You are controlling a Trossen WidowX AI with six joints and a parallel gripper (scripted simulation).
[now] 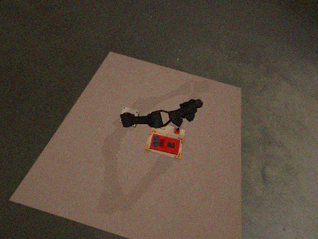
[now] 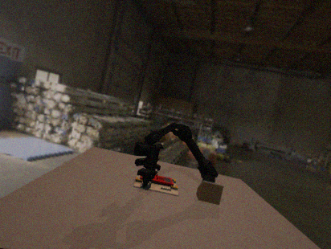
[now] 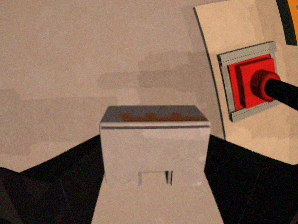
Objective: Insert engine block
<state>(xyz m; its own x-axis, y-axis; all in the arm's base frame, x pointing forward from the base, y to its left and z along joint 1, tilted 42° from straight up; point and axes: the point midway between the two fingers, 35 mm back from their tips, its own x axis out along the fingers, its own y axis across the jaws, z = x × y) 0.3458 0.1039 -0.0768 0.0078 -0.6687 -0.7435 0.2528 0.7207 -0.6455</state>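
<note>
The dark post is 80 mm to the right of my gripper tip and 10 mm ahead of it. The rest, counted from my gripper tip: engine block 10 mm above.
</note>
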